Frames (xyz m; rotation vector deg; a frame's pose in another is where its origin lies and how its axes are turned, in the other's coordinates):
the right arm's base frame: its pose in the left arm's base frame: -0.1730 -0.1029 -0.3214 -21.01 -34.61 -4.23
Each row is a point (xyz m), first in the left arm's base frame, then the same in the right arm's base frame.
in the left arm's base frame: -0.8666 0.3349 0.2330
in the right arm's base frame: -0.2391 0.1130 0.9540
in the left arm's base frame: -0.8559 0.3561 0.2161
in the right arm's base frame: -0.2390 0.1400 0.9430
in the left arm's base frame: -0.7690 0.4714 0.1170
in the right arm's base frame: -0.2194 0.2939 0.8618
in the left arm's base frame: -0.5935 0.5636 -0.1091
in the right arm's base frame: -0.1998 0.4817 0.6278
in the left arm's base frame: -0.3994 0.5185 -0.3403
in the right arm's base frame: -0.1731 0.5463 0.3307
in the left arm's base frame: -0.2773 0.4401 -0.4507
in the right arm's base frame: -0.1383 0.5292 0.1525
